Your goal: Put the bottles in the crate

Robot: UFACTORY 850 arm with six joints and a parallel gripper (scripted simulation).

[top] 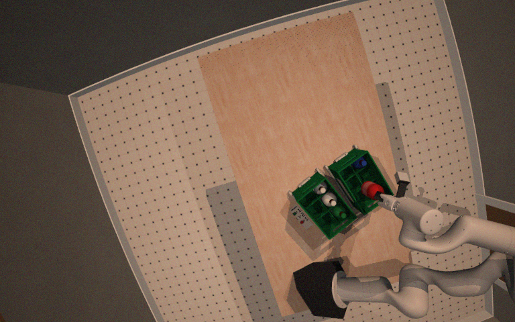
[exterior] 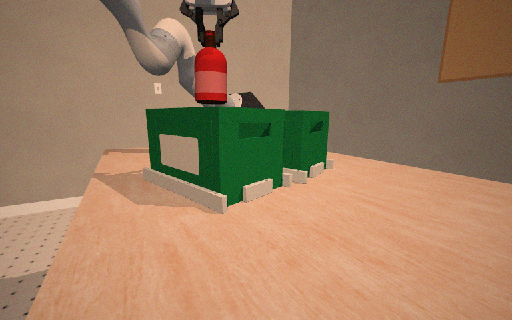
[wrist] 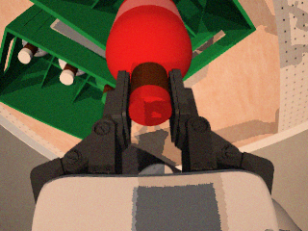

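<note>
The red bottle is 7 cm below my hand. Round my hand: green bottle: 25 cm below, 15 cm to the left, 9 cm behind; pick list: 35 cm to the left, 34 cm below, 7 cm behind; blue bottle: 25 cm below, 12 cm ahead, 4 cm to the right.
</note>
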